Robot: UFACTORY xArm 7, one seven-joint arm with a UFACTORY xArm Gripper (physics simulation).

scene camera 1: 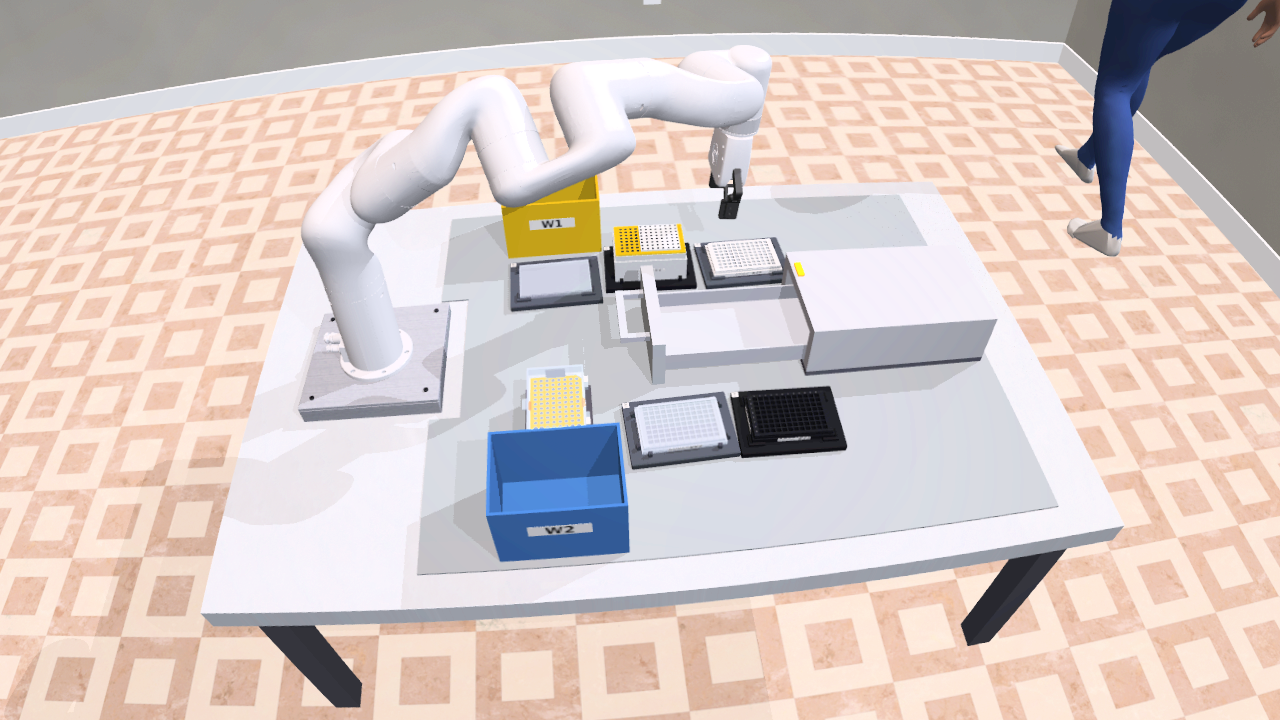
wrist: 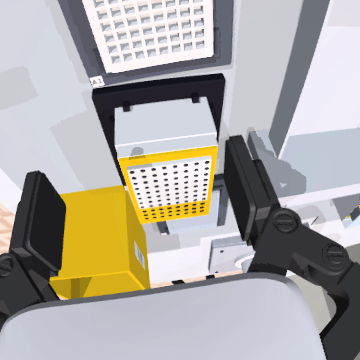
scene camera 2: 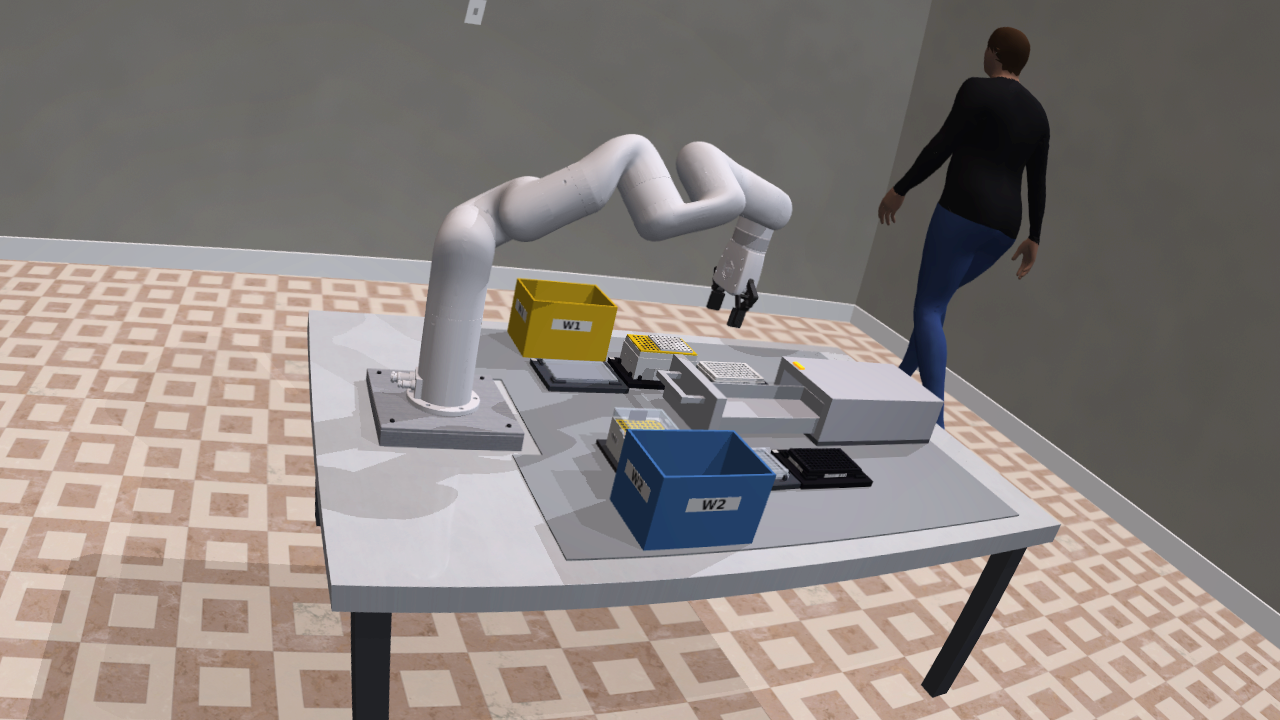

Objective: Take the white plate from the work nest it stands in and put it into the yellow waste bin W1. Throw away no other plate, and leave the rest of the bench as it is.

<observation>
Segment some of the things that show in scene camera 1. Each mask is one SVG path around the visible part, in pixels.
My gripper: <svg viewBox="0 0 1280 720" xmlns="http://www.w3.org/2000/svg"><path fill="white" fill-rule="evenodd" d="M714 128L708 153L708 162L711 168L708 185L709 188L724 189L723 199L721 199L719 208L719 219L736 219L743 195L743 186L748 175L753 136L758 133L759 129L752 134L739 135L727 132L721 128Z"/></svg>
A white plate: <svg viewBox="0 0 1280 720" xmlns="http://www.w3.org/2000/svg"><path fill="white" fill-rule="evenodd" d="M782 267L770 239L719 242L705 245L714 277L766 274L773 271L782 271Z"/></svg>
A yellow-and-white tip box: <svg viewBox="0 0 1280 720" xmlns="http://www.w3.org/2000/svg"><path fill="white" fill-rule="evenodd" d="M681 224L614 227L613 256L615 282L620 282L620 278L623 278L623 282L641 281L640 266L649 265L653 266L655 280L678 279L679 275L682 275L682 279L685 279L687 256Z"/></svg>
A black plate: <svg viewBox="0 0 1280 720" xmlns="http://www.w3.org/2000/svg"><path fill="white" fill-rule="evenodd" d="M823 391L759 394L744 397L752 442L767 443L834 437L835 433Z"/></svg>
</observation>
